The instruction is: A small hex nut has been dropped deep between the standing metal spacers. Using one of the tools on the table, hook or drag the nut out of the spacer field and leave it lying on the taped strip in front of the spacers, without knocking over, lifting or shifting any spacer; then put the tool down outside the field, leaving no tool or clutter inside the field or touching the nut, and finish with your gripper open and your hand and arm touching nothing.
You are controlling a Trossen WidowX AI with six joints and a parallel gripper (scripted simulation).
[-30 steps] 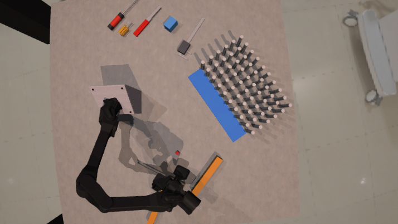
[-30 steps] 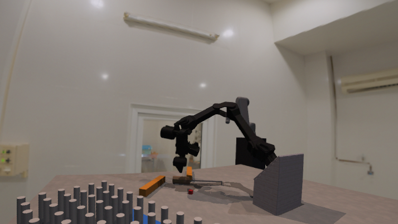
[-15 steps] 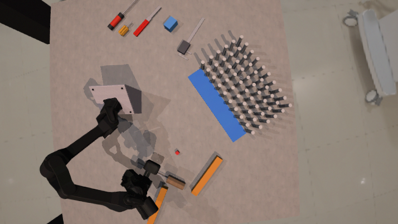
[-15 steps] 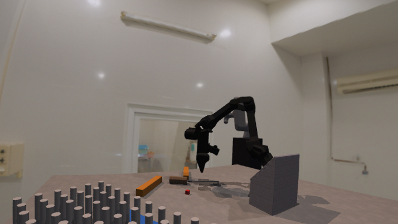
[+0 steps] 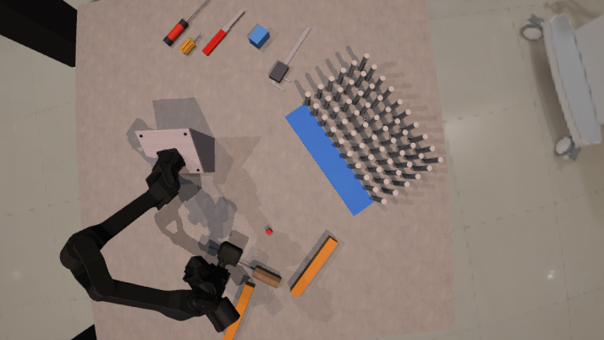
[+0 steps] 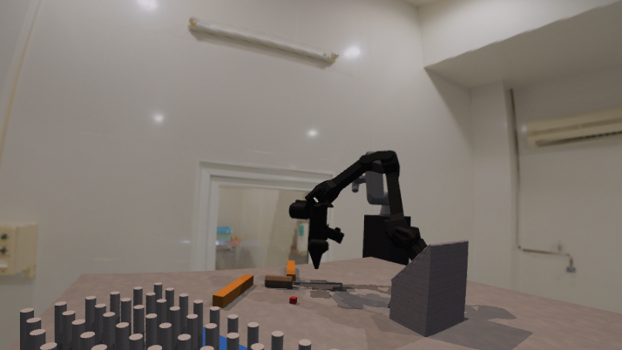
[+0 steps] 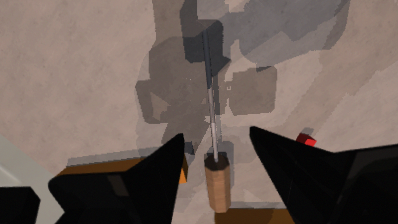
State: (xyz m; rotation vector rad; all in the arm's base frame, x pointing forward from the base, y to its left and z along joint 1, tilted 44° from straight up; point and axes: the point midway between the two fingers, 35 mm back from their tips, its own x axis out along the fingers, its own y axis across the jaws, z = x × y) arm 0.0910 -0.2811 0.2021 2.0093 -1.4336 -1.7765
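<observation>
My gripper tip is 6 cm above the hook tool, 2 cm short of it and 1 cm to the left of it. The rest, counted from my gripper tip: blue taped strip: 36 cm ahead, 28 cm to the left, 7 cm below; hex nut: 50 cm ahead, 39 cm to the left, 7 cm below; red cube: 13 cm ahead, 8 cm to the left, 7 cm below.
</observation>
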